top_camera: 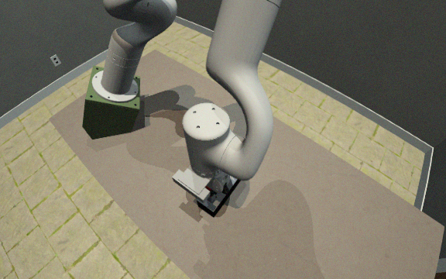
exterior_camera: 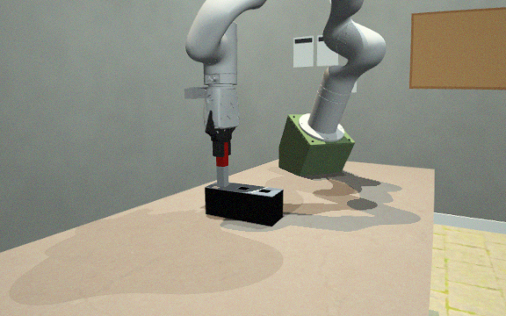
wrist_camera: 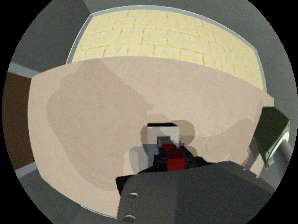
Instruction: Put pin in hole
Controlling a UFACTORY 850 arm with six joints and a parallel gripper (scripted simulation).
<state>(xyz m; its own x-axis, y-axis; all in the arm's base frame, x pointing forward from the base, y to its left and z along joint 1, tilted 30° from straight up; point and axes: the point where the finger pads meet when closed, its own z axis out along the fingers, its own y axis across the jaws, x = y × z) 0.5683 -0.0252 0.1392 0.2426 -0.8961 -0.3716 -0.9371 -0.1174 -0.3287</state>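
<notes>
Right now the black block is 2 cm behind my hand, 6 cm to the left of it and 13 cm below it. Round my hand: pin (2 cm below).
</notes>
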